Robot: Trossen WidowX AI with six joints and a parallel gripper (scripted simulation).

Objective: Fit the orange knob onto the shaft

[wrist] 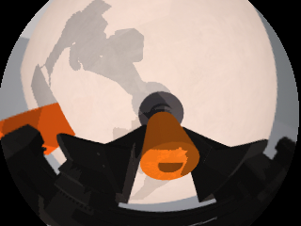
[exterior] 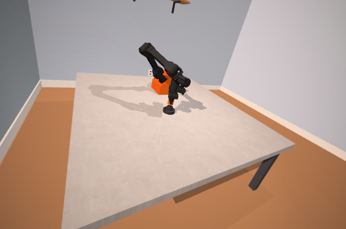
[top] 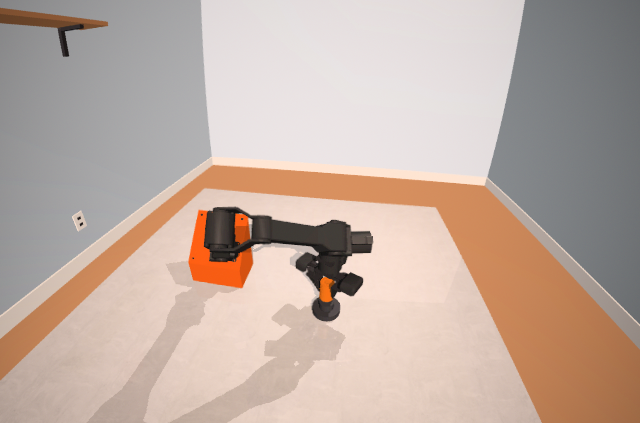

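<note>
My gripper tip is 4 cm above the shaft. From my gripper tip the other things lie so: orange knob (2 cm above).
</note>
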